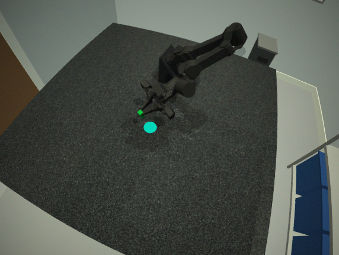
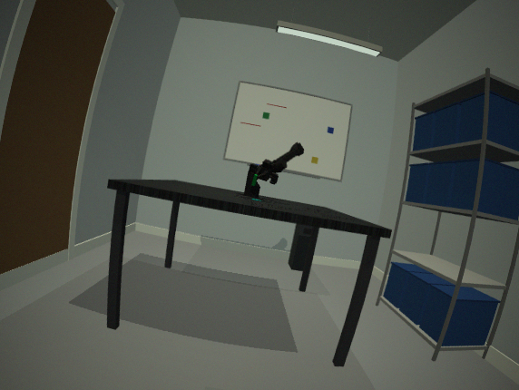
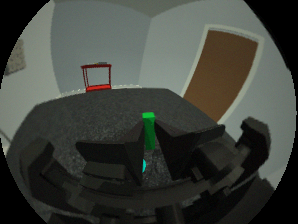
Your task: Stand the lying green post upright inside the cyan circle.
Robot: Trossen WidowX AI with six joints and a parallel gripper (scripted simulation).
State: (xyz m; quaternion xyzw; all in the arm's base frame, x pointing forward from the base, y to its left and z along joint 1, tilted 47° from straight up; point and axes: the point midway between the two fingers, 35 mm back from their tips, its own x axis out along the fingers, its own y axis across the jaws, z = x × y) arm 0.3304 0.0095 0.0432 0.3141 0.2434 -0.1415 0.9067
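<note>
Right now my gripper tip is 13 cm above the cyan circle, 3 cm to the right of it and 3 cm past it. Round my gripper tip: green post: 2 cm below, 1 cm behind.
</note>
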